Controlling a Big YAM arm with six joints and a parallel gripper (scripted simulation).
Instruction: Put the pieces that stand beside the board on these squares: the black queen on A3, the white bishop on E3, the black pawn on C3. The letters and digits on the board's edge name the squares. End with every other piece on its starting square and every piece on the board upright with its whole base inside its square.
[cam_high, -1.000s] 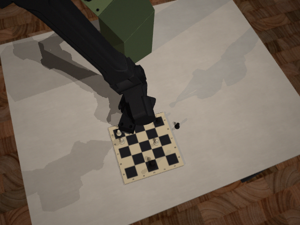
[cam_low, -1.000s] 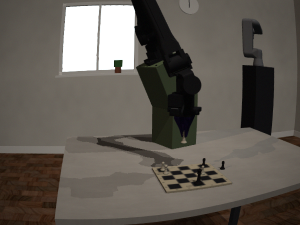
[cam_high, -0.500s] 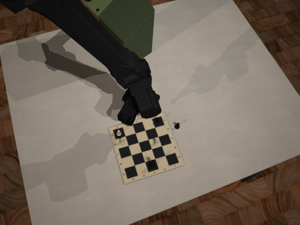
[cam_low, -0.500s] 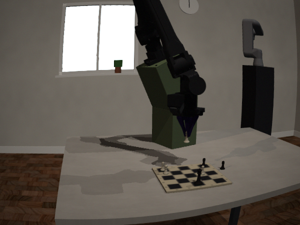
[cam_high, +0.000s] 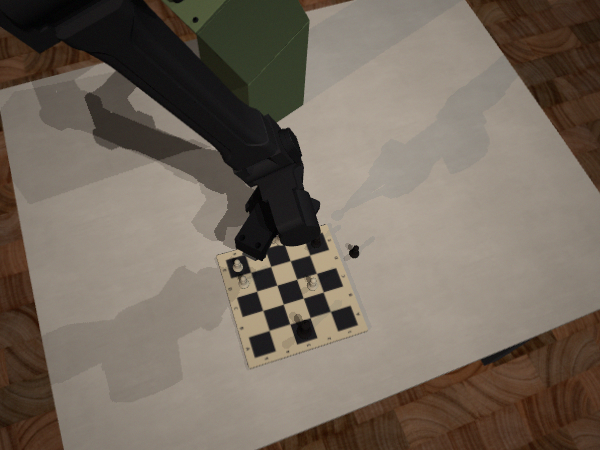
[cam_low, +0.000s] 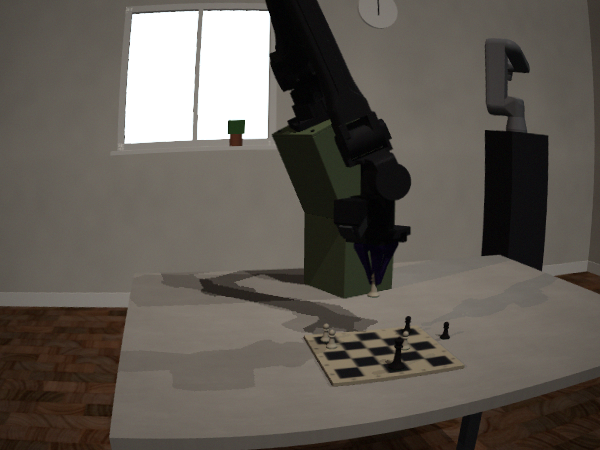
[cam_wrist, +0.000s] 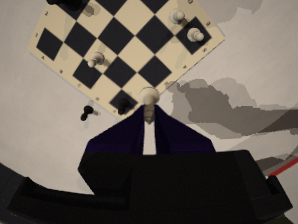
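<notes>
My hand is 70 mm short of the chessboard, 10 mm to the left of it and 110 mm above it. The rest, counted from my hand: black queen (150 mm ahead, 20 mm to the right, 80 mm below); white bishop (10 mm below).
</notes>
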